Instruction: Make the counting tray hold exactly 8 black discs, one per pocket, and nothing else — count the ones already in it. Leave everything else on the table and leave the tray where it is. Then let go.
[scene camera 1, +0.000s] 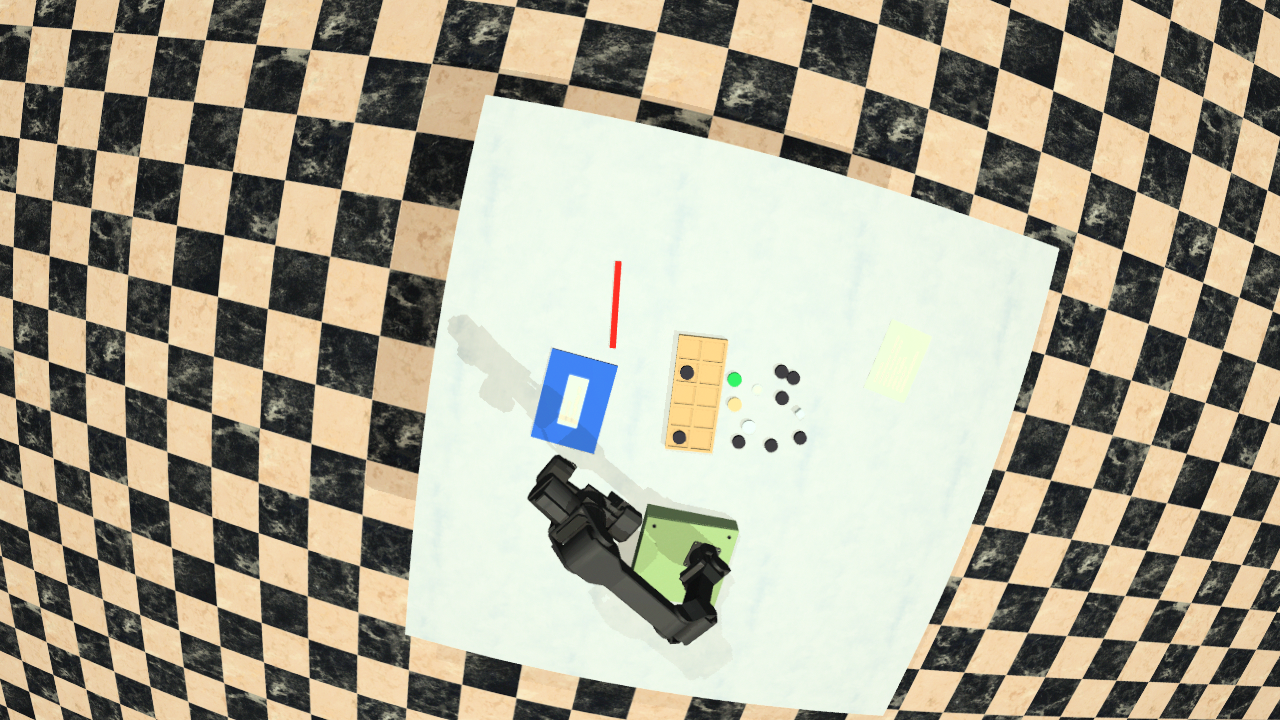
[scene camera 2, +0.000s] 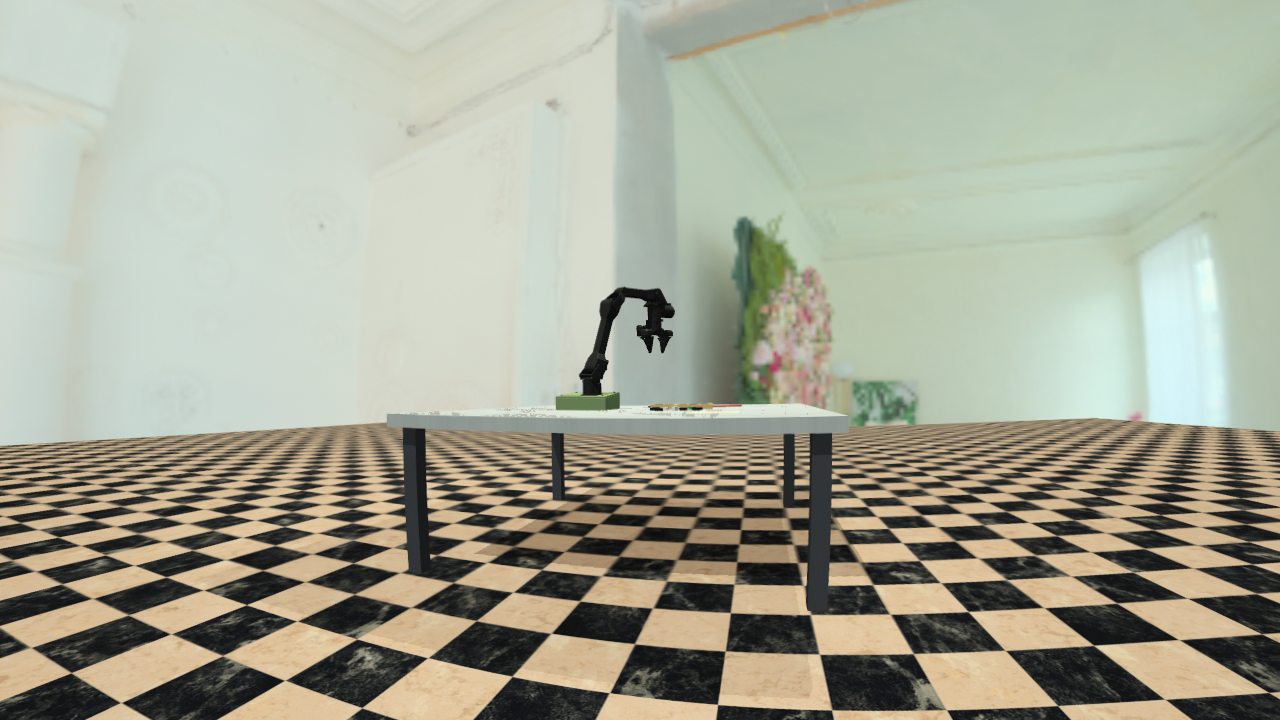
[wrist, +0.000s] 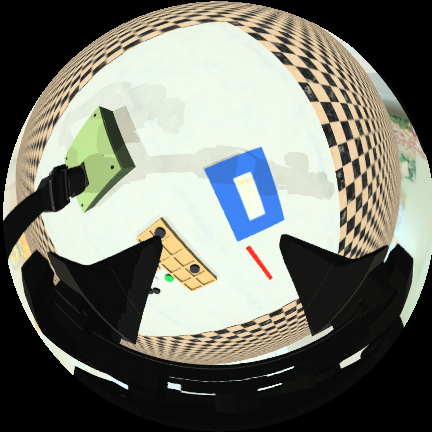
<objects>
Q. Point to a tan counting tray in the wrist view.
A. At 176, 257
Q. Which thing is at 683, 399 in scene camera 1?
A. A tan counting tray.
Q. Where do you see the gripper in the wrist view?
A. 221, 241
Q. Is the gripper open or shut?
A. Open.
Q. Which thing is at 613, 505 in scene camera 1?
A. The gripper.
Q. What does the gripper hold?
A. Nothing.
</objects>
